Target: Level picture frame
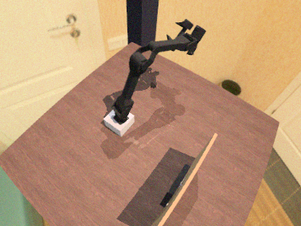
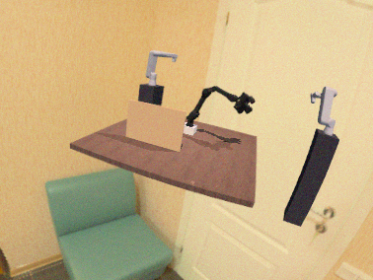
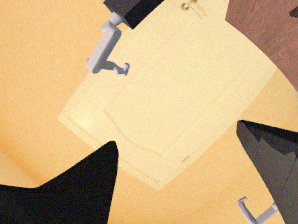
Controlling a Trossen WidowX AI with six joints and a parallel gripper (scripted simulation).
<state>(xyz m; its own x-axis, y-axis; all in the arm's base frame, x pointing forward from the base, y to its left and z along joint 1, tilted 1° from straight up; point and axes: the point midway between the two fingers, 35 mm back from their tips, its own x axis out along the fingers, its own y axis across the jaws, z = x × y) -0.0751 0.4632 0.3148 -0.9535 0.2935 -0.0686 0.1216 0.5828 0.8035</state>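
Now: gripper tip 570 mm short of the picture frame, 560 mm to the left of it and 220 mm above it. Also, from my gripper tip: wall panel: 580 mm ahead, 560 mm to the right, 220 mm below.
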